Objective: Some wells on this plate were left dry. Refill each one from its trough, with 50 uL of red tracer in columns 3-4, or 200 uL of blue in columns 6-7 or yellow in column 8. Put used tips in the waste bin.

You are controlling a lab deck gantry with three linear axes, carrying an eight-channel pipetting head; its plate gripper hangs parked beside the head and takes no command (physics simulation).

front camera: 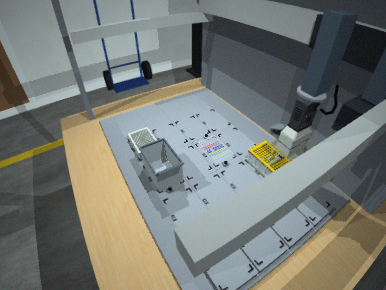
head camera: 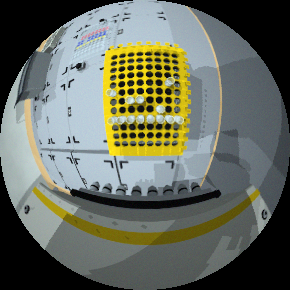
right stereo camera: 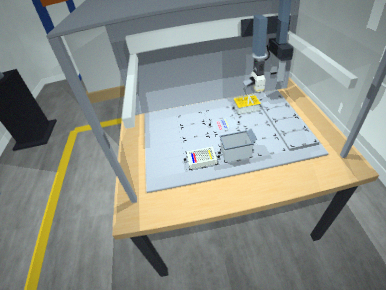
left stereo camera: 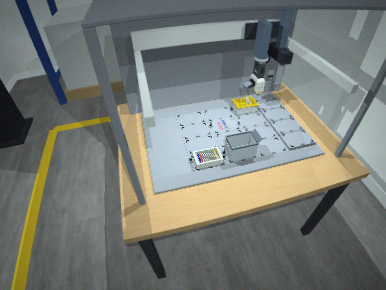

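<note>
Grey post [right stereo camera: 57,44] visible to me; the post also appears in the left stereo camera view [left stereo camera: 90,34].
</note>
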